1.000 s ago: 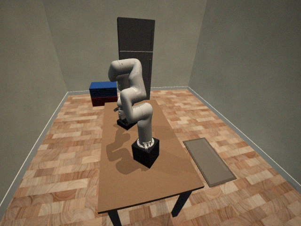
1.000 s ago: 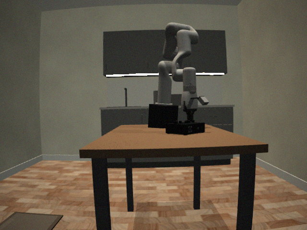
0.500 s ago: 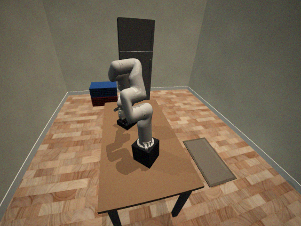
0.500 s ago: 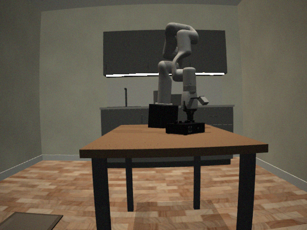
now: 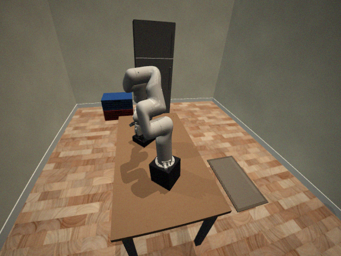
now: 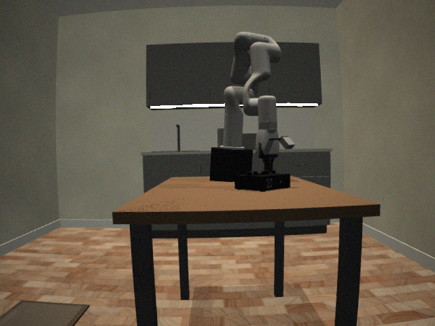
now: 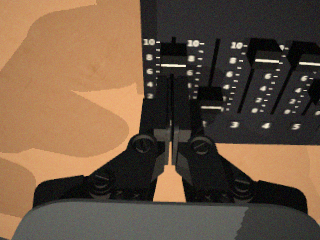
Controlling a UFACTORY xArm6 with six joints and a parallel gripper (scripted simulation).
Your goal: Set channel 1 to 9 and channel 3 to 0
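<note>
Now: the fader cap 20 mm ahead of my hand, 20 mm to the left of it and 10 mm below it.
</note>
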